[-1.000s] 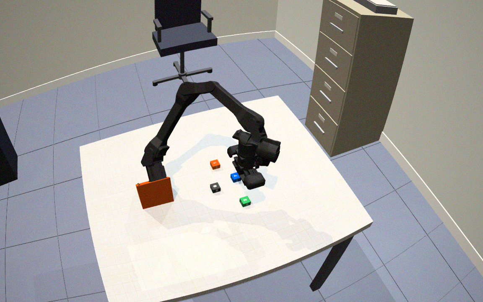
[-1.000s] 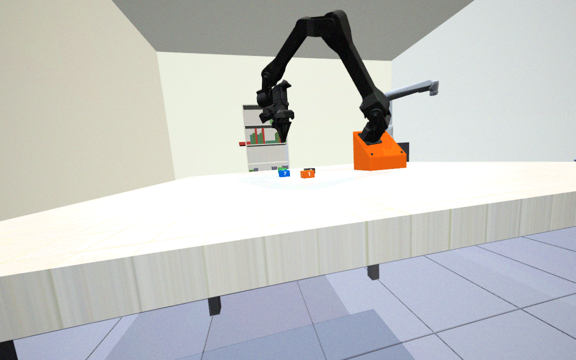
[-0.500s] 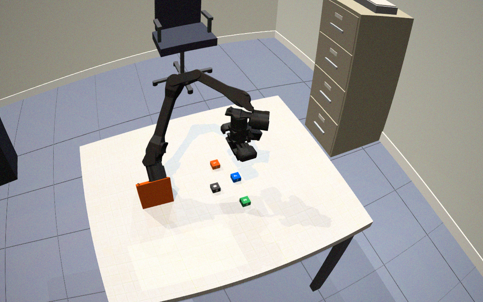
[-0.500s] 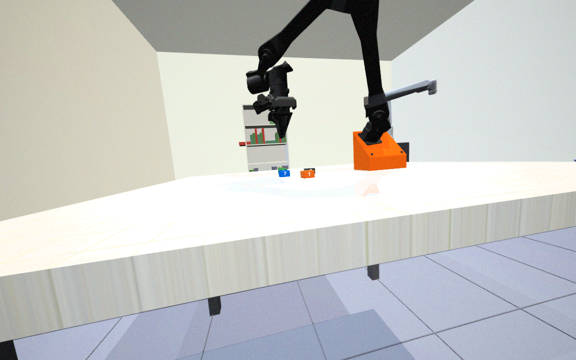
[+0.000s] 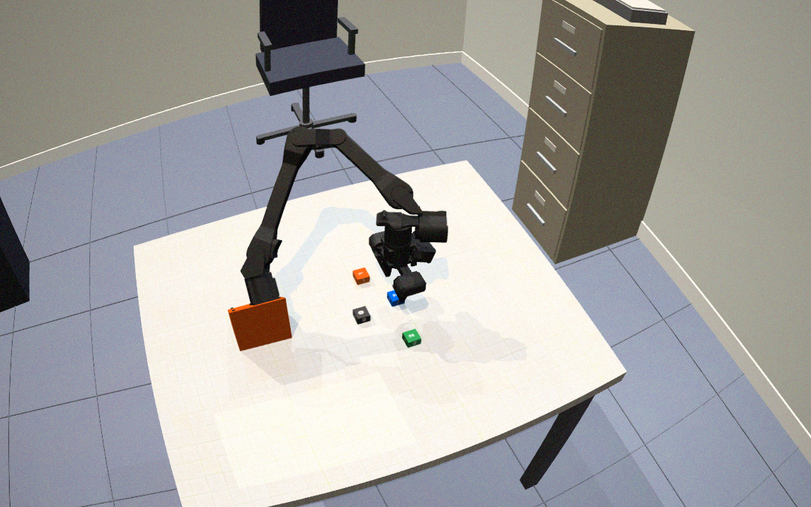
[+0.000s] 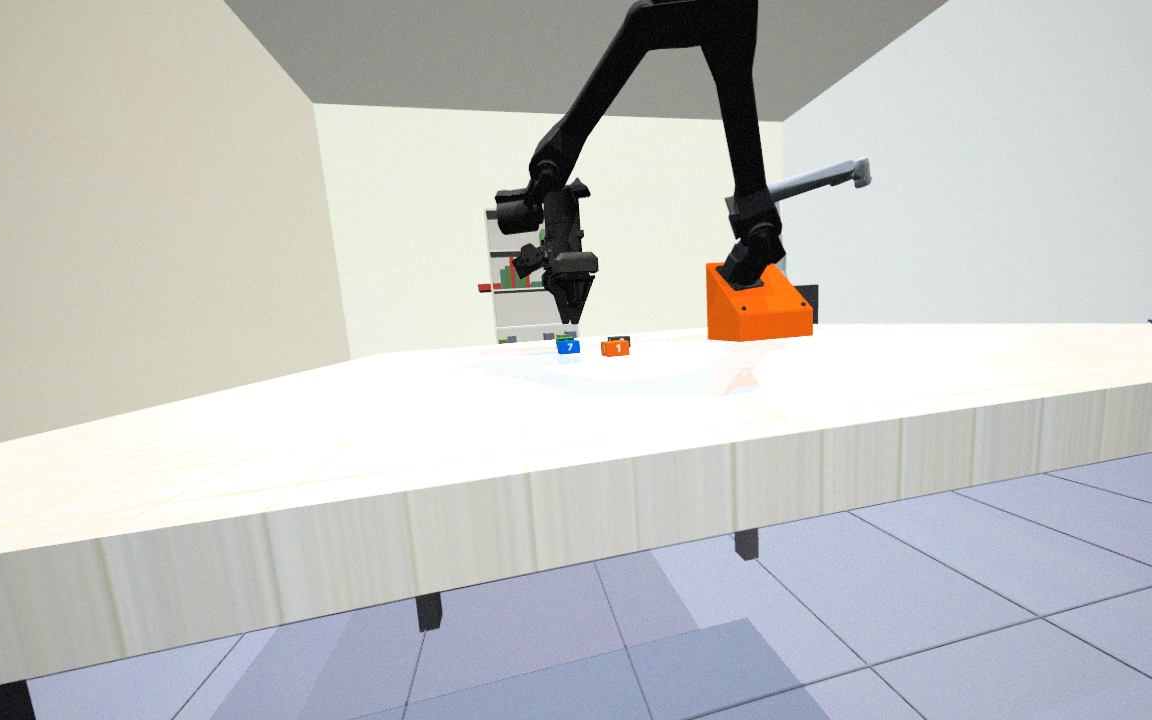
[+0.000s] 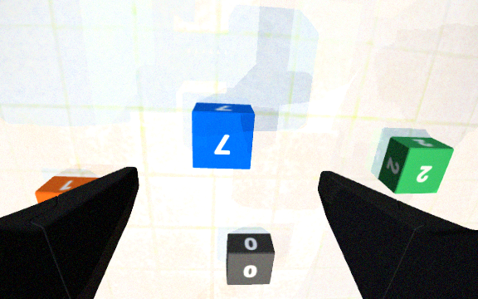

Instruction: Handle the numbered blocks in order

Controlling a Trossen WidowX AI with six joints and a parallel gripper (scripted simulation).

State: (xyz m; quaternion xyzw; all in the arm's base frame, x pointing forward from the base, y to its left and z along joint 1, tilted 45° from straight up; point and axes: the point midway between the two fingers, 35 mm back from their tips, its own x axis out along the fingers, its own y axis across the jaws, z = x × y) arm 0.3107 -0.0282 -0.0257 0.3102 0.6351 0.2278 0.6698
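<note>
My gripper tip is 40 mm above the blue block and 10 mm short of it. Also, from my gripper tip: green block 120 mm to the right, 40 mm below, 20 mm behind; then orange block 100 mm to the left, 40 mm below, 40 mm behind.
</note>
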